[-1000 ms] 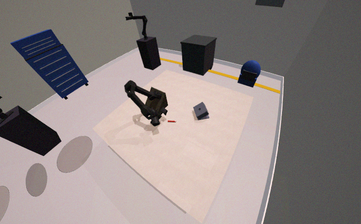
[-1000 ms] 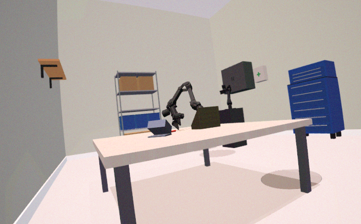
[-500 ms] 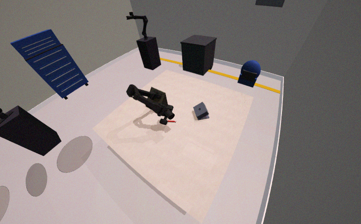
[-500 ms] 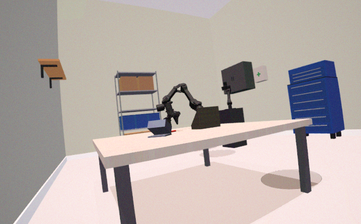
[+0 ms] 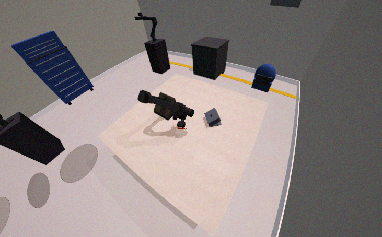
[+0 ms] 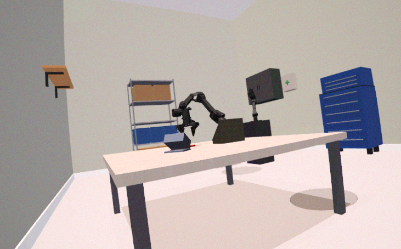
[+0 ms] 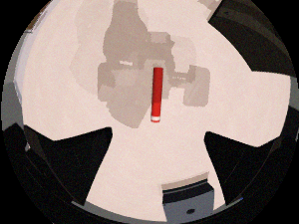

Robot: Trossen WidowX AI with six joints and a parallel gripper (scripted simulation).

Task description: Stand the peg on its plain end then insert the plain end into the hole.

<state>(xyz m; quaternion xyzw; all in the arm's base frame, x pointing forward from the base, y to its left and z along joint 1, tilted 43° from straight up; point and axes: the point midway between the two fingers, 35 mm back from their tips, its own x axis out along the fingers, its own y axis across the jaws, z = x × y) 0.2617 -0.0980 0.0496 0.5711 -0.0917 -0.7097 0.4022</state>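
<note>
The red peg is 7 cm below my gripper tip, 1 cm to the right of it and 1 cm behind it. From my gripper tip the other things lie so: sloped panel: 21 cm to the left, 17 cm ahead, 2 cm below.
</note>
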